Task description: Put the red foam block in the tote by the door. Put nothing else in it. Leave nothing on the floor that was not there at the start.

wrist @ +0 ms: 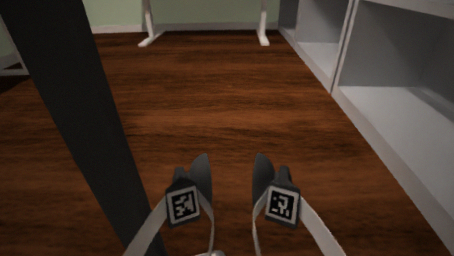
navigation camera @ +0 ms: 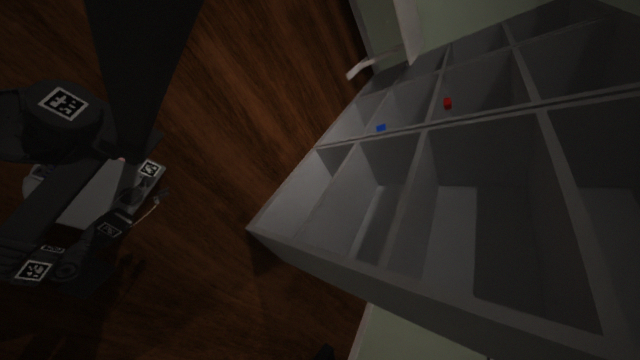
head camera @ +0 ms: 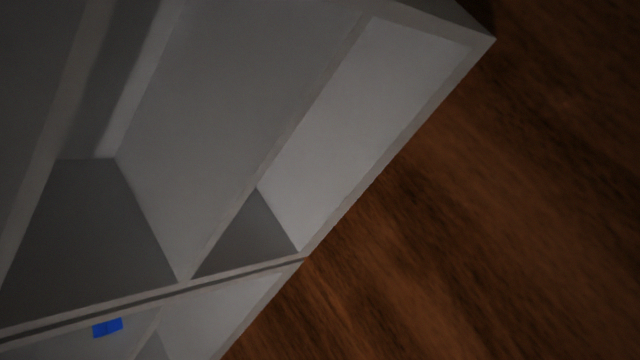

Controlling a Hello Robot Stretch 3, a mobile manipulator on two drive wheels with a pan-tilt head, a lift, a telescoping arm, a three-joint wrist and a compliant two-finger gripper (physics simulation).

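Pixels of known places: gripper, fingertip midpoint: [navigation camera: 161,182]; robot's base, link origin: [navigation camera: 130,194].
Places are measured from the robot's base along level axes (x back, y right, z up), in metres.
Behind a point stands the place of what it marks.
Observation:
A small red block [navigation camera: 447,103] @[x -1.207, y -1.475, z 1.018 m] sits in a cubby of the grey shelf unit [head camera: 300,120] @[x -0.705, y -0.331, z 0.505 m] [navigation camera: 350,280] @[x -0.780, y -0.002, z 0.792 m] [wrist: 367,132], in the upper right of the navigation view. A small blue block [head camera: 107,327] @[x -1.040, y -1.179, z 0.577 m] [navigation camera: 381,128] @[x -1.047, y -1.176, z 0.576 m] sits in a neighbouring cubby, nearer the floor side. My gripper [wrist: 231,170] @[x -0.040, y -0.086, z 0.450 m] is open, with a gap between its two fingertips and wood floor showing between them. It is over the floor beside the shelf unit, which stands to its right in the wrist view. The tote and the door do not show in these views.
White table legs [navigation camera: 407,32] @[x -0.838, y -2.164, z 0.720 m] [wrist: 263,25] stand near the green wall [wrist: 200,11]. My dark mast [wrist: 75,100] crosses the left of the wrist view. A small dark object [navigation camera: 325,353] @[x -1.964, y 0.777, z 0.068 m] shows at the bottom of the navigation view. The shelf unit's front edge borders the wood floor [head camera: 475,225] @[x -0.432, y -0.487, z 0.000 m].

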